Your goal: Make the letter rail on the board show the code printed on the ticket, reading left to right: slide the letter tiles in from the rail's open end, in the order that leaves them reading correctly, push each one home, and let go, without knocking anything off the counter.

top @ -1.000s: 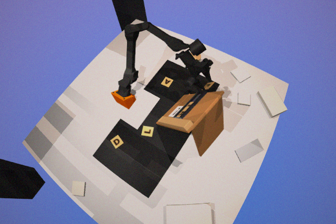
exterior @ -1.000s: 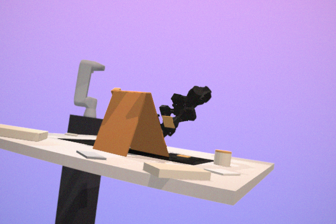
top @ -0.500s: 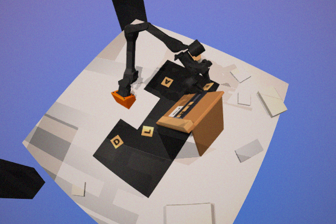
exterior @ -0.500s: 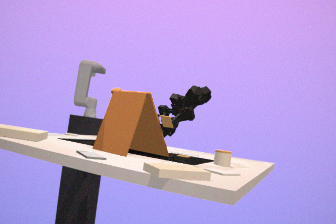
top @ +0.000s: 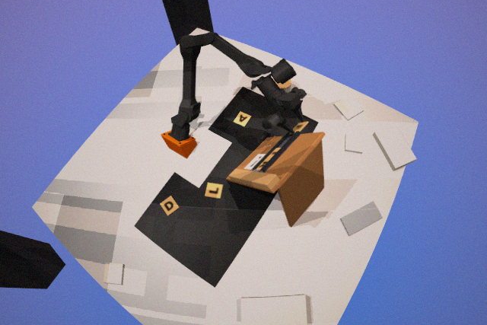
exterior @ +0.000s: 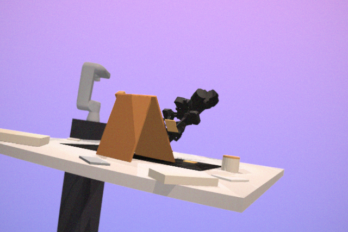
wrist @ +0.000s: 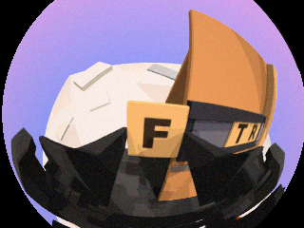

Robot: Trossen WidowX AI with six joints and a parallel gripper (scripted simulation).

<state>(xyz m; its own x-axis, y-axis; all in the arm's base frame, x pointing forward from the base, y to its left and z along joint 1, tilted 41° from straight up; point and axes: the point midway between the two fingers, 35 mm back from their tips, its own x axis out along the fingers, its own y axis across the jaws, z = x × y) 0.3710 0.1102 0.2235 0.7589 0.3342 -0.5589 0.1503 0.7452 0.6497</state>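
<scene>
The white ticket is 8 cm behind my gripper tip, 16 cm to the right of it and 8 cm below it. Also, from my gripper tip: grey slab (36 cm ahead, 11 cm to the right, 16 cm below).
</scene>
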